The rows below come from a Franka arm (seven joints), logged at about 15 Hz.
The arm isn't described. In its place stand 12 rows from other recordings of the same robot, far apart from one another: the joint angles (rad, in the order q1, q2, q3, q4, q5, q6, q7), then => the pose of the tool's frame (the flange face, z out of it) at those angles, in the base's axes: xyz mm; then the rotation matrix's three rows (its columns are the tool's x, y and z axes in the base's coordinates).
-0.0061 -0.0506 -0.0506 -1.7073 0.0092 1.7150 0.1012 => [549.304 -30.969 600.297], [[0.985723 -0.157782 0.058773], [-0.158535 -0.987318 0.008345], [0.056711 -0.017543 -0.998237]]
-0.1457 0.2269 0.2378 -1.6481 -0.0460 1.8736 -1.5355 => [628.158 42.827 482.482], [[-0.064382 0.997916 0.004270], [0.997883 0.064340 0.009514], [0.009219 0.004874 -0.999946]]
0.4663 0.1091 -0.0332 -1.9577 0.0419 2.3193 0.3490 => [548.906 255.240 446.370], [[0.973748 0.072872 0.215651], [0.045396 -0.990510 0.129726], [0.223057 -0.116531 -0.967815]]
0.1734 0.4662 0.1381 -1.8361 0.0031 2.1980 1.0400 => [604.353 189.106 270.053], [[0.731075 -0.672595 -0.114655], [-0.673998 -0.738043 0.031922], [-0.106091 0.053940 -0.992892]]
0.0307 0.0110 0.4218 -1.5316 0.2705 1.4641 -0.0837 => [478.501 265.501 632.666], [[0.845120 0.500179 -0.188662], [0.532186 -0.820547 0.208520], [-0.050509 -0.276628 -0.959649]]
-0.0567 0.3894 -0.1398 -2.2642 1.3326 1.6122 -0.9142 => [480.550 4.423 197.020], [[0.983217 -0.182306 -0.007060], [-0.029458 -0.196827 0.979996], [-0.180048 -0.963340 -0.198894]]
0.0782 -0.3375 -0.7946 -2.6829 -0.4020 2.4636 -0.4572 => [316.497 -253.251 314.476], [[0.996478 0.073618 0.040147], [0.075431 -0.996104 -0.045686], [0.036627 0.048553 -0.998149]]
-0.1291 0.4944 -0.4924 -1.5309 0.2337 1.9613 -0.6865 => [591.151 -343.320 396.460], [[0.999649 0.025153 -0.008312], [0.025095 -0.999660 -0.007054], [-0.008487 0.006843 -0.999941]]
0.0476 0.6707 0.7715 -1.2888 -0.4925 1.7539 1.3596 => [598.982 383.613 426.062], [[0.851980 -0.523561 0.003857], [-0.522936 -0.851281 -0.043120], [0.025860 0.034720 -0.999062]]
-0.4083 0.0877 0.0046 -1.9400 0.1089 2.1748 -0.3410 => [547.578 -229.466 452.446], [[0.978477 -0.113919 0.172063], [-0.119808 -0.992502 0.024204], [0.168016 -0.044298 -0.984789]]
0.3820 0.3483 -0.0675 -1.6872 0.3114 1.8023 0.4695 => [588.289 222.295 382.550], [[0.917966 -0.275313 -0.285555], [-0.224849 -0.954232 0.197191], [-0.326775 -0.116808 -0.937856]]
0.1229 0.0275 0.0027 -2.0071 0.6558 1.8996 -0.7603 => [541.152 113.097 444.262], [[0.826805 0.549822 -0.118698], [0.511080 -0.646185 0.566782], [0.234929 -0.529283 -0.815272]]
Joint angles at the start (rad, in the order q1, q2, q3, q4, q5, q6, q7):
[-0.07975, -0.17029, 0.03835, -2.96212, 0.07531, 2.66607, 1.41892]
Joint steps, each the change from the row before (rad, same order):
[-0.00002, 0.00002, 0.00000, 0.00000, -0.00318, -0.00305, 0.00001]
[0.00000, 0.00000, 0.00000, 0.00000, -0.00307, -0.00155, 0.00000]
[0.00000, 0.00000, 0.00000, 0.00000, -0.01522, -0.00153, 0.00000]
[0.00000, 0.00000, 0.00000, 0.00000, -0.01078, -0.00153, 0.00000]
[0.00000, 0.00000, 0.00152, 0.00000, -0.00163, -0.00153, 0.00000]
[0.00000, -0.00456, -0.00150, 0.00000, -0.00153, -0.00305, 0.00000]
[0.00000, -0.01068, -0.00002, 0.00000, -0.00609, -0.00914, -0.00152]
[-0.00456, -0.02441, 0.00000, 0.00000, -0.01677, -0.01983, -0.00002]
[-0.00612, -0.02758, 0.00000, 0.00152, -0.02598, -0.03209, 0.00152]
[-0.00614, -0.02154, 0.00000, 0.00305, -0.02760, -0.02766, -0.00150]
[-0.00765, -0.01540, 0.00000, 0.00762, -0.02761, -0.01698, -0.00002]
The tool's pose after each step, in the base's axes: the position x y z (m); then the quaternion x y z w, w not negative. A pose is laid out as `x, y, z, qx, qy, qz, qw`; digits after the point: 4 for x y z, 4 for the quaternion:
0.3099, -0.0159, 0.2085, 0.7207, -0.6902, -0.0568, 0.0321
0.3097, -0.0158, 0.2083, 0.7217, -0.6891, -0.0570, 0.0331
0.3096, -0.0153, 0.2082, 0.7264, -0.6840, -0.0557, 0.0360
0.3094, -0.0150, 0.2081, 0.7298, -0.6804, -0.0549, 0.0381
0.3093, -0.0145, 0.2080, 0.7308, -0.6793, -0.0552, 0.0390
0.3095, -0.0149, 0.2092, 0.7308, -0.6793, -0.0545, 0.0386
0.3097, -0.0148, 0.2119, 0.7332, -0.6768, -0.0532, 0.0391
0.3102, -0.0159, 0.2180, 0.7369, -0.6729, -0.0491, 0.0405
0.3101, -0.0173, 0.2246, 0.7420, -0.6672, -0.0464, 0.0463
0.3103, -0.0189, 0.2302, 0.7482, -0.6600, -0.0433, 0.0527
0.3130, -0.0213, 0.2362, 0.7534, -0.6541, -0.0365, 0.0566

